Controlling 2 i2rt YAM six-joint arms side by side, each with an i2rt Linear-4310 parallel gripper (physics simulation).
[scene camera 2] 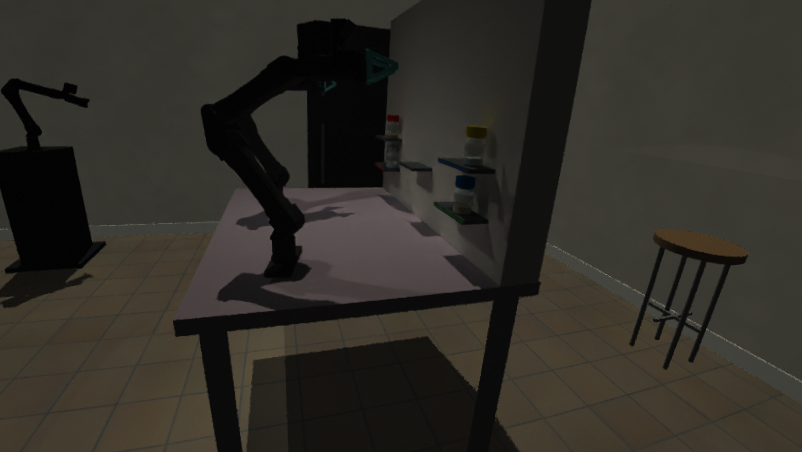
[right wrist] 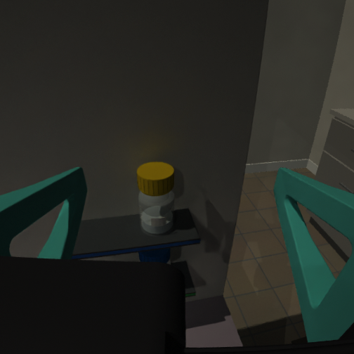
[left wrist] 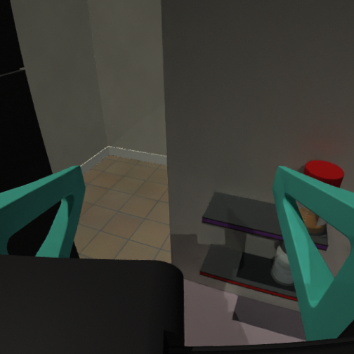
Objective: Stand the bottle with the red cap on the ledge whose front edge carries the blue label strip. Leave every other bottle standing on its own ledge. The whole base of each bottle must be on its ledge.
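Frame: origin at the left arm's base, x ahead, y left, z up, level; millimetres.
Seen in the pictures: left gripper, fingertip midpoint: (scene camera 2: 331, 84); right gripper, fingertip midpoint: (scene camera 2: 396, 68); right arm's base, link origin: (scene camera 2: 284, 261).
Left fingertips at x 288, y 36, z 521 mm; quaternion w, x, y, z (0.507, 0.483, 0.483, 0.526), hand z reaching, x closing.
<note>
Offsets run from my left fingertips to a thing's top centre. Level surfaces: height alone.
The red-capped bottle @(214 mm ahead, 203 mm right, 120 mm down) (scene camera 2: 392, 127) (left wrist: 324, 173) stands on the purple-edged ledge (left wrist: 240, 212), partly behind a finger in the left wrist view. The blue-label ledge (scene camera 2: 450, 163) (right wrist: 110, 235) bears a yellow-capped bottle @(53 mm back, 925 mm right, 120 mm down) (scene camera 2: 475, 148) (right wrist: 156, 201), upright toward its right end in the right wrist view. A blue-capped bottle @(60 mm back, 913 mm right, 260 mm down) (scene camera 2: 463, 193) (right wrist: 154, 255) stands on the green-edged ledge (scene camera 2: 447, 212) below. Another bottle @(224 mm ahead, 198 mm right, 260 mm down) (scene camera 2: 392, 153) (left wrist: 283, 267) stands on the red-edged ledge (left wrist: 220, 260). My left gripper (left wrist: 178, 176) is open and empty, high before the wall. My right gripper (right wrist: 180, 177) is open and empty, above the yellow cap's level.
A bottle-free ledge @(98 mm ahead, 513 mm right, 295 mm down) (scene camera 2: 416, 166) sits between the two ledge pairs on the upright panel (scene camera 2: 466, 72). The pink table @(521 mm down) (scene camera 2: 348, 247) lies below. The purple-edged ledge is directly above the red-edged one, the blue-label ledge above the green-edged one. A stool (scene camera 2: 699, 245) stands at the right.
</note>
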